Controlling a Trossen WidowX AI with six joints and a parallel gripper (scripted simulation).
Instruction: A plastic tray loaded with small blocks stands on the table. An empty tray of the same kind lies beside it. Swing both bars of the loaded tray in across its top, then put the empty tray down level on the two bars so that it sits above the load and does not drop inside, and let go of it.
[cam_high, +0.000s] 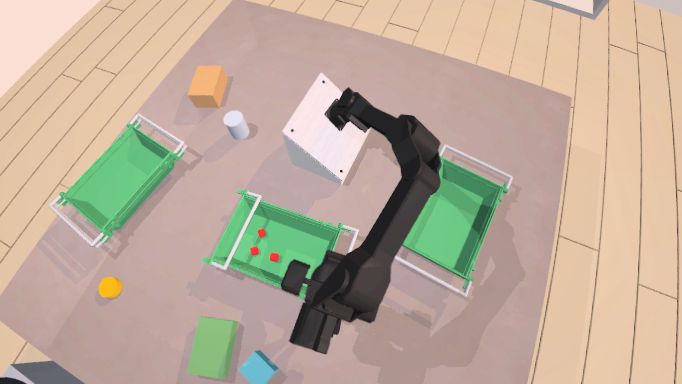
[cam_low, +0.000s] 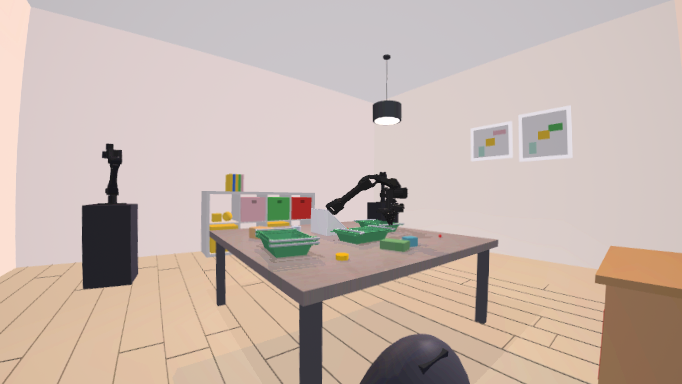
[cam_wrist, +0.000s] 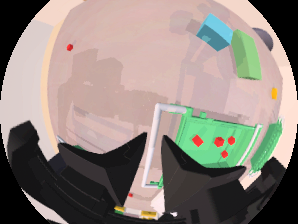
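The green tray lies 310 mm behind my gripper tip, 160 mm to the left of it and 40 mm below it. Also, from my gripper tip: red block 420 mm behind, 20 mm to the right, 70 mm below; then blue cube 220 mm ahead, 60 mm to the right, 60 mm below; then green block 230 mm ahead, 180 mm to the right, 60 mm below.
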